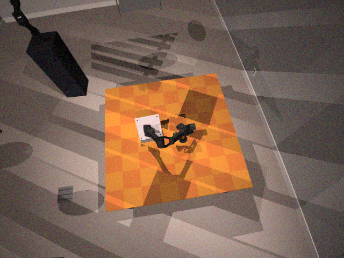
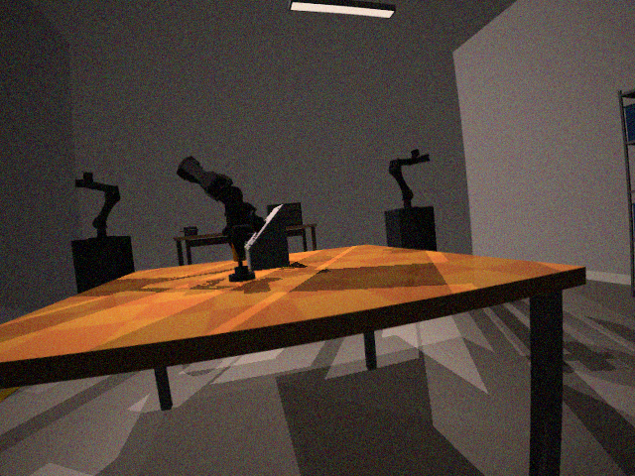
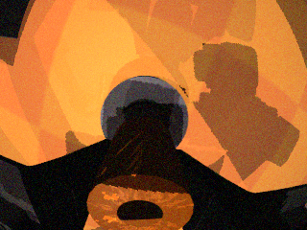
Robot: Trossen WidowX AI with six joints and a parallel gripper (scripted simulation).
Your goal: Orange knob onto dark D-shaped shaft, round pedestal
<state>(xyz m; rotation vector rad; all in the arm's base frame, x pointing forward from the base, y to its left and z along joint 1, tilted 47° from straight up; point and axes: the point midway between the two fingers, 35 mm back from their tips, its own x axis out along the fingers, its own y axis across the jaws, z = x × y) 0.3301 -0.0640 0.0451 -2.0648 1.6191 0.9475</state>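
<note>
Now: gripper tip 2 cm below the orange knob. From my gripper tip the other things lie so: round dark pedestal: 4 cm below.
</note>
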